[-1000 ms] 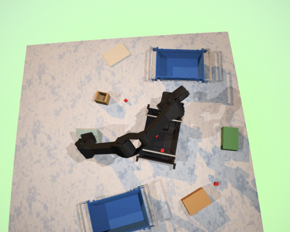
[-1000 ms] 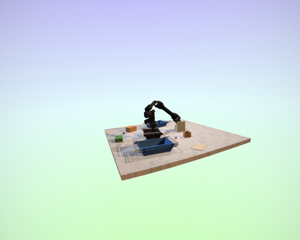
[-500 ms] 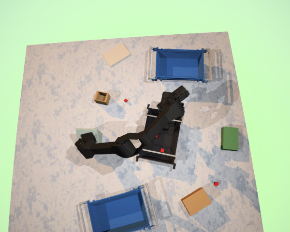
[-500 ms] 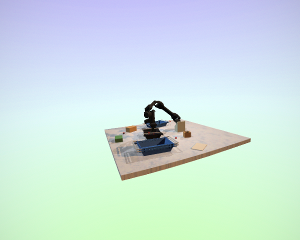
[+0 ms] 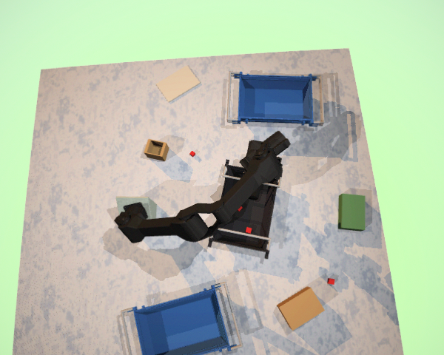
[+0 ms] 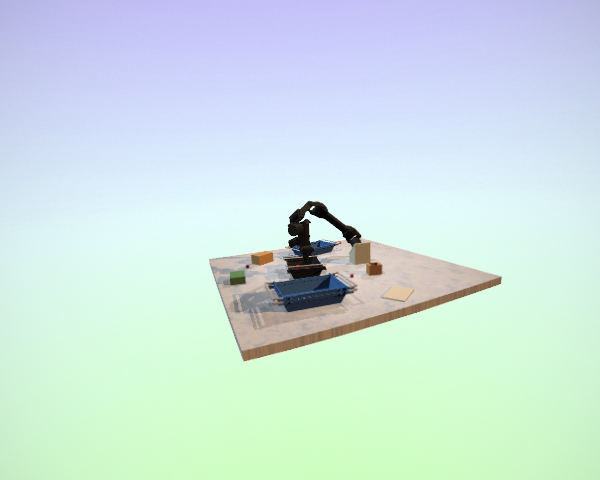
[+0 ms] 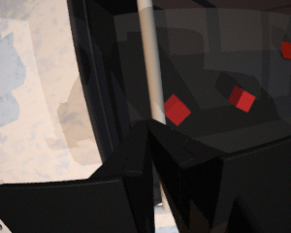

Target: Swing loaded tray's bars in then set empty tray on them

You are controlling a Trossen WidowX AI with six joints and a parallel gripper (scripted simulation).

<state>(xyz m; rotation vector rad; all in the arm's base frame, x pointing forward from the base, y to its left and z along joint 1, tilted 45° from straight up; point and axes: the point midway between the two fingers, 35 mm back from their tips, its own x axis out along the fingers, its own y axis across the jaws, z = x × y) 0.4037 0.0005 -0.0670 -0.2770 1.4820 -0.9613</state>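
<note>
The blue tray lies 32 cm behind my gripper tip, 44 cm to the right of it and 4 cm below it. From my gripper tip the other things lie so: green block (32 cm ahead, 18 cm to the right, 7 cm below); brown box (32 cm behind, 18 cm to the left, 7 cm below); orange block (7 cm ahead, 45 cm to the right, 6 cm below).
</note>
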